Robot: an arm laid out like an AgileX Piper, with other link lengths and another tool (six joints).
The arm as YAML. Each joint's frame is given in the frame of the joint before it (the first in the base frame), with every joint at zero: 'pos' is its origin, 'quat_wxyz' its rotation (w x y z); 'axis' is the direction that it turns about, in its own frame. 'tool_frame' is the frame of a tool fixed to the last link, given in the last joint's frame.
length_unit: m
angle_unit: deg
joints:
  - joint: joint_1
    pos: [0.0, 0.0, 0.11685]
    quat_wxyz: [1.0, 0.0, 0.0, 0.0]
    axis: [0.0, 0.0, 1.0]
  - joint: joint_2
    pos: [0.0, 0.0, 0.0]
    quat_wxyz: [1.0, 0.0, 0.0, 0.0]
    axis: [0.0, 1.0, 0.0]
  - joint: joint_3
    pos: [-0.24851, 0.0, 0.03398]
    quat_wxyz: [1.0, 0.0, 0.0, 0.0]
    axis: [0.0, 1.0, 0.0]
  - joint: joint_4
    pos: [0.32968, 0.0, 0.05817]
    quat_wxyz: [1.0, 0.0, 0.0, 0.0]
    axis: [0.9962, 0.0, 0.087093]
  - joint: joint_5
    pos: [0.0, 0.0, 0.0]
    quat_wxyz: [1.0, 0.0, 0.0, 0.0]
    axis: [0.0, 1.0, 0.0]
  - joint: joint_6
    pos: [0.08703, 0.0, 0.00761]
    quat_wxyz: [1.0, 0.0, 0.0, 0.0]
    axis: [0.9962, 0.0, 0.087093]
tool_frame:
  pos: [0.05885, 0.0, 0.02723]
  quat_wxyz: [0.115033, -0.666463, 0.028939, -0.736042]
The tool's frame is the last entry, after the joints.
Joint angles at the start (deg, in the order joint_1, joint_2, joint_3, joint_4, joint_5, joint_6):
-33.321 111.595 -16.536 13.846 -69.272 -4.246
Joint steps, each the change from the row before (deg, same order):
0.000 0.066 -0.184 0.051 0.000 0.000
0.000 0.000 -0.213 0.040 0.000 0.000
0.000 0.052 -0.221 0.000 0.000 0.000
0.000 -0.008 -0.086 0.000 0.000 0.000
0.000 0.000 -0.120 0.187 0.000 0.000
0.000 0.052 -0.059 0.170 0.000 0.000
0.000 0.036 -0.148 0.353 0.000 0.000
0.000 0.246 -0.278 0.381 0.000 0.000
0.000 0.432 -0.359 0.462 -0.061 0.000
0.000 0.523 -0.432 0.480 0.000 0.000
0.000 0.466 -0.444 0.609 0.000 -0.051
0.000 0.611 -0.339 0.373 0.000 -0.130
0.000 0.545 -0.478 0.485 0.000 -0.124
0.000 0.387 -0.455 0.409 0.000 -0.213
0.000 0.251 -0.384 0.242 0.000 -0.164
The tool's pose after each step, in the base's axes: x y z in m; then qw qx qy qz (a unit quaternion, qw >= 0). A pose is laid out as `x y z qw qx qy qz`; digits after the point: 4 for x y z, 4 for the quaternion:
0.2285 -0.1904 -0.0300 0.1503 0.7393 -0.3487 0.5560
0.2295 -0.1912 -0.0294 0.1507 0.7382 -0.3486 0.5575
0.2306 -0.1919 -0.0290 0.1508 0.7374 -0.3484 0.5587
0.2311 -0.1923 -0.0287 0.1509 0.7369 -0.3482 0.5594
0.2314 -0.1930 -0.0283 0.1519 0.7358 -0.3492 0.5600
0.2312 -0.1934 -0.0284 0.1528 0.7352 -0.3503 0.5598
0.2313 -0.1945 -0.0282 0.1546 0.7336 -0.3524 0.5601
0.2315 -0.1958 -0.0286 0.1564 0.7323 -0.3549 0.5598
0.2317 -0.1973 -0.0296 0.1587 0.7309 -0.3578 0.5591
0.2319 -0.1988 -0.0311 0.1610 0.7298 -0.3610 0.5578
0.2321 -0.2007 -0.0322 0.1641 0.7282 -0.3646 0.5566
0.2319 -0.2016 -0.0344 0.1662 0.7288 -0.3666 0.5539
0.2323 -0.2033 -0.0359 0.1690 0.7280 -0.3690 0.5525
0.2331 -0.2049 -0.0366 0.1720 0.7272 -0.3702 0.5519
0.2341 -0.2062 -0.0368 0.1740 0.7264 -0.3706 0.5521

